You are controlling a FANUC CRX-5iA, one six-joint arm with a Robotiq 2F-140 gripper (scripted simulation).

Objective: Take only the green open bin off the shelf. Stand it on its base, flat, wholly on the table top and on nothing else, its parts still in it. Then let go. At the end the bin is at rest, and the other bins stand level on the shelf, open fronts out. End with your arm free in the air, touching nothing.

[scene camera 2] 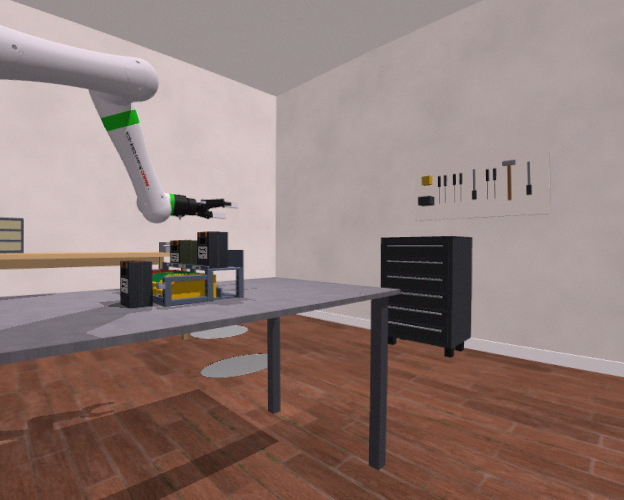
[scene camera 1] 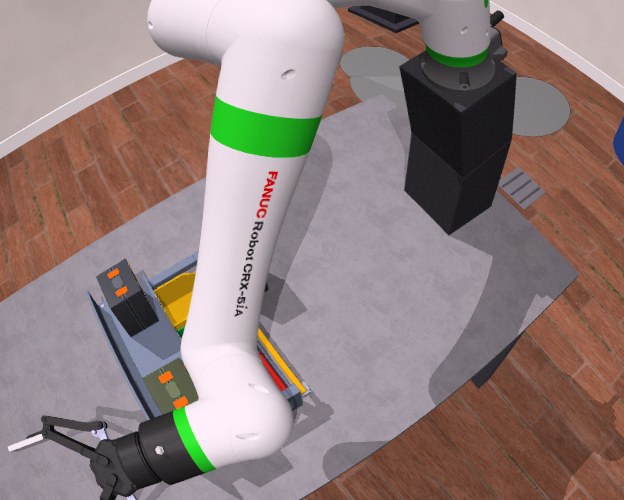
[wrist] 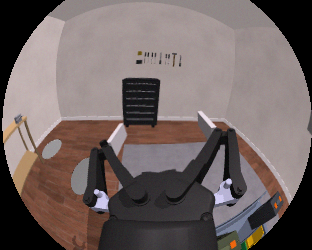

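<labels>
I find a yellow bin (scene camera 2: 192,288) at 111 cm from the lens.
</labels>
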